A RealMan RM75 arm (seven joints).
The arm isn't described. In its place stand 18 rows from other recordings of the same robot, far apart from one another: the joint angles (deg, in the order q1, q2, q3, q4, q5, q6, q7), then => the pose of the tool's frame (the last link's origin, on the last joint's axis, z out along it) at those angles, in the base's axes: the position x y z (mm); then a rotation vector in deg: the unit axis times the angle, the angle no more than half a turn.
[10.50, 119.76, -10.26, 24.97, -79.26, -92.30, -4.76] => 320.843 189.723 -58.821 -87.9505 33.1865 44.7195
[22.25, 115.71, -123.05, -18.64, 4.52, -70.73, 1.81] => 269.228 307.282 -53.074 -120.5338 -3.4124 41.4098
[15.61, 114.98, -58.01, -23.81, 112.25, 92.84, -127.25] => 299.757 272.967 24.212 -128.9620 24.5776 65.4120
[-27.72, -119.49, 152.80, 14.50, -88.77, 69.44, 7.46] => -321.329 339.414 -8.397 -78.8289 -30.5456 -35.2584
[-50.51, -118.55, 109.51, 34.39, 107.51, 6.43, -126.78] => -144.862 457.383 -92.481 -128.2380 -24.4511 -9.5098
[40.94, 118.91, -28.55, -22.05, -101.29, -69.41, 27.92] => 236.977 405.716 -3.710 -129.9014 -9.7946 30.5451
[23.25, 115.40, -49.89, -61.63, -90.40, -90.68, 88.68] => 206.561 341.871 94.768 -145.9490 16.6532 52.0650
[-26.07, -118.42, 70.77, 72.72, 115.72, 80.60, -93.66] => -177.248 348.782 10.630 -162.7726 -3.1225 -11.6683
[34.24, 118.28, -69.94, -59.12, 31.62, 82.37, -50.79] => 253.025 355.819 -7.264 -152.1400 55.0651 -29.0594
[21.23, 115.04, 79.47, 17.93, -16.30, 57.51, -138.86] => 320.453 328.099 -31.755 -116.6088 42.0934 44.1624
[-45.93, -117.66, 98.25, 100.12, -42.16, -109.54, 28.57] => -47.429 282.042 -13.450 -168.8641 -8.3007 42.8644
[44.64, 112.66, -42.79, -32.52, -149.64, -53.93, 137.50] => 305.086 432.397 38.401 -116.2337 79.5907 -0.3750
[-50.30, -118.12, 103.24, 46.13, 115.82, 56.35, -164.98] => -124.683 374.722 -120.084 -149.1297 -78.2223 5.9931
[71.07, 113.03, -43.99, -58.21, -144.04, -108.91, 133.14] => 22.938 417.148 72.349 -170.3503 38.2920 -7.2100
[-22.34, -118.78, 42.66, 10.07, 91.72, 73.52, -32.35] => -330.904 274.864 -58.346 -136.8737 -23.3351 -35.1753
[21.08, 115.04, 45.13, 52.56, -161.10, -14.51, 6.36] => 214.299 317.918 -129.375 -133.7171 27.7212 22.8927
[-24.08, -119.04, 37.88, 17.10, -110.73, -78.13, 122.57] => -308.860 331.423 22.947 -106.9682 -42.7831 -65.3722
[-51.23, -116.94, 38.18, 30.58, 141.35, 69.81, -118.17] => -220.482 421.198 -18.714 -146.9536 -67.9162 -9.0322
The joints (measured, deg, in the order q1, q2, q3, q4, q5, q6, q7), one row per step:
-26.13 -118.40 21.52 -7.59 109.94 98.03 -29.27
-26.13 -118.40 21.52 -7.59 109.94 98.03 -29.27
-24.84 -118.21 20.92 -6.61 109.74 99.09 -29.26
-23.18 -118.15 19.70 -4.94 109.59 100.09 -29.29
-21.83 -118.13 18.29 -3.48 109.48 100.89 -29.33
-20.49 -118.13 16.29 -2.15 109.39 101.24 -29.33
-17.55 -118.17 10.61 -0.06 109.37 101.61 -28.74
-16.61 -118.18 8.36 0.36 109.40 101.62 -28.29
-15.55 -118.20 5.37 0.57 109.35 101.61 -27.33
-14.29 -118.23 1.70 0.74 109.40 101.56 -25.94
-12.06 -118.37 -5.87 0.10 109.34 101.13 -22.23
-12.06 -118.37 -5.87 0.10 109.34 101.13 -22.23
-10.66 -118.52 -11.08 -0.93 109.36 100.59 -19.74
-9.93 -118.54 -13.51 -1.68 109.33 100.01 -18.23
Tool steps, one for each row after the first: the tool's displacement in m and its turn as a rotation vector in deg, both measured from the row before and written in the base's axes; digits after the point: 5 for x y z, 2 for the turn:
0.00000 0.00000 0.00000 0.00 0.00 0.00
-0.00611 -0.00260 0.00600 1.40 -0.20 0.73
-0.00826 -0.00236 0.00753 2.13 0.11 1.19
-0.00691 -0.00150 0.00694 2.08 0.09 1.15
-0.00762 -0.00077 0.00699 2.41 0.21 1.74
-0.01718 -0.00306 0.01539 6.10 0.31 4.71
-0.00578 -0.00132 0.00517 2.31 0.11 1.77
-0.00658 -0.00152 0.00629 3.22 0.15 2.20
-0.00802 -0.00256 0.00740 3.91 0.42 2.66
-0.01426 -0.00547 0.01280 8.13 1.00 5.57
0.00000 0.00000 0.00000 0.00 0.00 0.00
-0.00862 -0.00421 0.00698 5.18 0.32 4.03
-0.00463 -0.00230 0.00273 2.39 0.37 2.24

